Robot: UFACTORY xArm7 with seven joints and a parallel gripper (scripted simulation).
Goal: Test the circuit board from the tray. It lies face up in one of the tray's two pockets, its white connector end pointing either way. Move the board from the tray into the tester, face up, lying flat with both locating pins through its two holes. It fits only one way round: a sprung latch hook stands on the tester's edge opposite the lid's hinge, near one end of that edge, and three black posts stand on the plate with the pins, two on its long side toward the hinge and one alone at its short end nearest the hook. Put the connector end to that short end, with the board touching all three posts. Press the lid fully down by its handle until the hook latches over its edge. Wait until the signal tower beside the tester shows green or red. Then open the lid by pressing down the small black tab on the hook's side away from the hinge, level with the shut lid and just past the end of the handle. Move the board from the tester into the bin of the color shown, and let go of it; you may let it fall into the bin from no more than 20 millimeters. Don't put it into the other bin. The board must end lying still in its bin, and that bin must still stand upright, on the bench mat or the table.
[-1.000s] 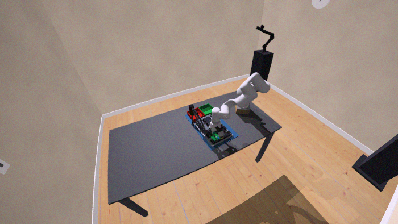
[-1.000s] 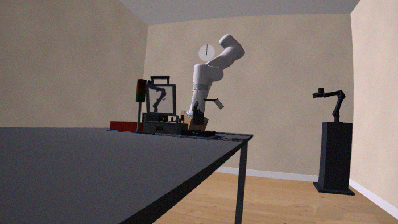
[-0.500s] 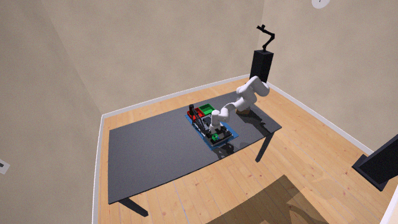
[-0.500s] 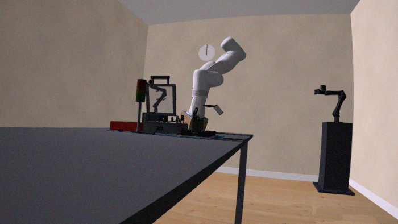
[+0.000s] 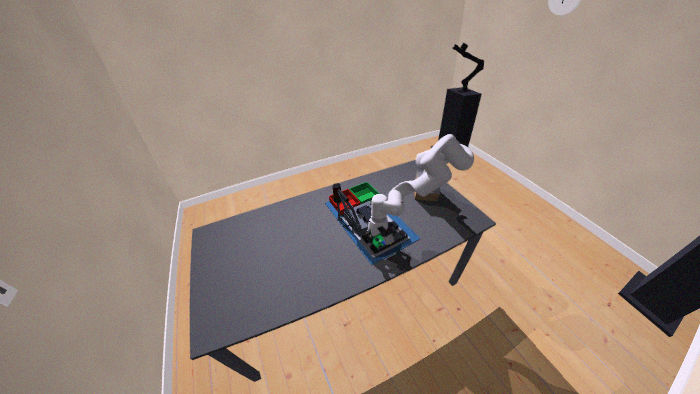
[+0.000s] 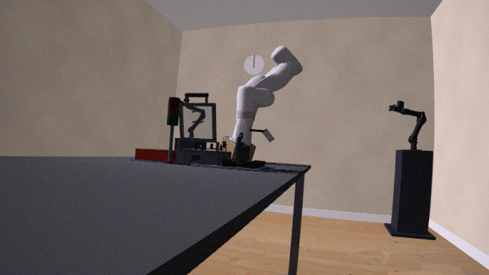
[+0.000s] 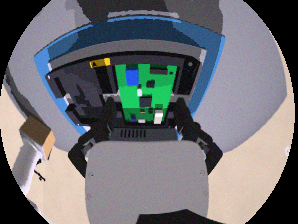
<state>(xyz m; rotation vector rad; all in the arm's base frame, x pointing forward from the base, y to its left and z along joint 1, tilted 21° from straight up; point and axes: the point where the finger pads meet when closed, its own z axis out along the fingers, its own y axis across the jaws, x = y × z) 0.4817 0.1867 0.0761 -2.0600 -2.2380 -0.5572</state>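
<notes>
Now: the green circuit board 2 cm below my hand. From my hand the other things lie so: red bin (5 cm ahead, 37 cm to the right, 2 cm below); then tester plate (2 cm behind, 17 cm to the right, 3 cm above); then clear lid (10 cm ahead, 16 cm to the right, 14 cm above).
</notes>
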